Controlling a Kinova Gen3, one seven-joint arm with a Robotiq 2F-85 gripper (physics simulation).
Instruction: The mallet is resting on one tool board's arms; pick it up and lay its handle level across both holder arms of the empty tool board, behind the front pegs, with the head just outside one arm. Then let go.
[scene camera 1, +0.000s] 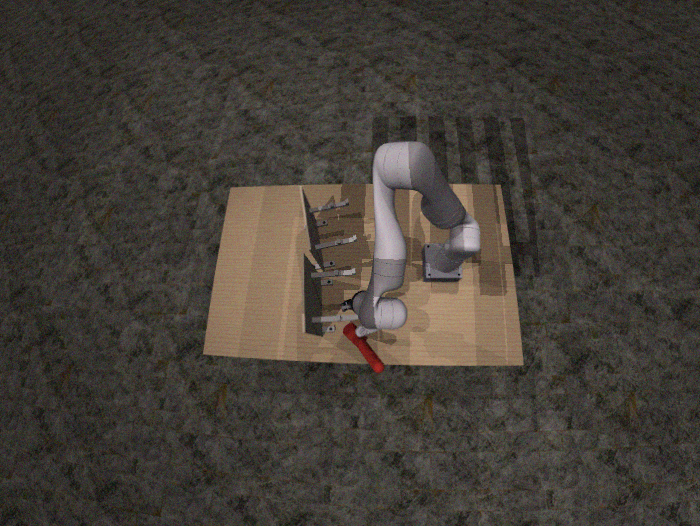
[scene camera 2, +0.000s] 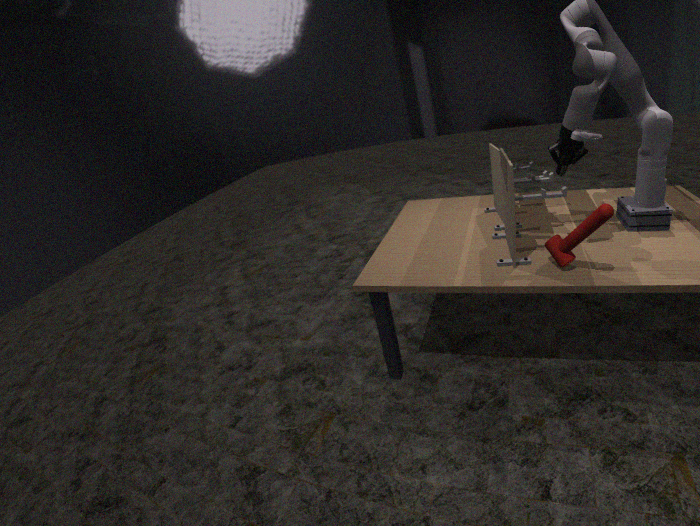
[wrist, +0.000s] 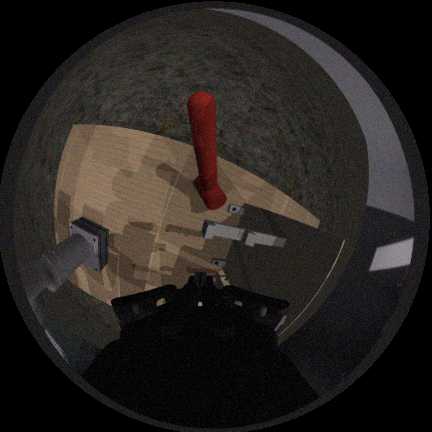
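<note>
The red mallet (scene camera 1: 364, 350) (scene camera 2: 585, 229) (wrist: 204, 145) is tilted, head low and handle end high, near the table's front edge. It is off the holder arms and apart from the gripper. Whether its head touches the table is unclear. My gripper (scene camera 1: 345, 305) (scene camera 2: 560, 170) (wrist: 200, 278) is shut and empty, higher than the mallet and above the nearer tool board's arms. The nearer tool board (scene camera 1: 312, 299) (scene camera 2: 509, 214) has two holder arms (scene camera 1: 333, 274) (scene camera 2: 537, 196) (wrist: 232, 233). The farther tool board (scene camera 1: 306, 217) also has two bare arms (scene camera 1: 336, 243).
The wooden table (scene camera 1: 254, 282) (scene camera 2: 430, 243) (wrist: 115, 155) carries both boards, standing nearly in line on small feet. The robot's base (scene camera 1: 442, 271) (scene camera 2: 645, 217) (wrist: 95, 240) stands on the table facing the boards' arms. The arm's wrist hangs over the nearer board's front arm.
</note>
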